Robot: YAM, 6 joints.
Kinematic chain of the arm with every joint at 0, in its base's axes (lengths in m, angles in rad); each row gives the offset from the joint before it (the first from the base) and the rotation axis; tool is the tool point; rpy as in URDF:
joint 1: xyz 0 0 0.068 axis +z
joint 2: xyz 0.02 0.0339 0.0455 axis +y
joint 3: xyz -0.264 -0.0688 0 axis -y
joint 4: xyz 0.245 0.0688 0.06 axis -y
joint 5: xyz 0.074 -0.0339 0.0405 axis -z
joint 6: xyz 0.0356 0 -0.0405 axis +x
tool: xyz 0 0 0 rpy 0 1.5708 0
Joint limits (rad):
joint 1: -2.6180..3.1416
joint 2: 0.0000..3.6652
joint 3: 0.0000..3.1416
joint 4: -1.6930..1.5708
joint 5: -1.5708..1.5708
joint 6: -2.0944..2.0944
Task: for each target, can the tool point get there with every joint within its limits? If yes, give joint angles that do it. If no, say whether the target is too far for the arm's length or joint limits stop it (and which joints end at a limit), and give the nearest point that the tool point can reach.
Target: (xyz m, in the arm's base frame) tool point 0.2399 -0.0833 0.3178
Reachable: yes | joints -0.2157 1.1351 0.7867 0.2650 1.0016 0.3643
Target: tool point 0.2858 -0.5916 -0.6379
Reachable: no: too far | nearest point 0.1948 -0.4032 -0.3206 | short by 0.380 m
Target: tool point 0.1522 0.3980 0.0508
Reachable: yes | joints 1.2773 2.3441 1.3964 -0.3045 1.0292 -1.3650
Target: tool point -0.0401 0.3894 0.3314
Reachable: yes | joints 1.7540 1.6985 1.4136 -0.0842 1.0838 -1.7163
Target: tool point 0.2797 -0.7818 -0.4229
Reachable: no: too far | nearest point 0.1838 -0.5138 -0.2250 | short by 0.347 m
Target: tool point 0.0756 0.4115 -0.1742
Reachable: yes | joints 1.4482 3.0317 1.4953 0.7017 0.7664 -0.8136
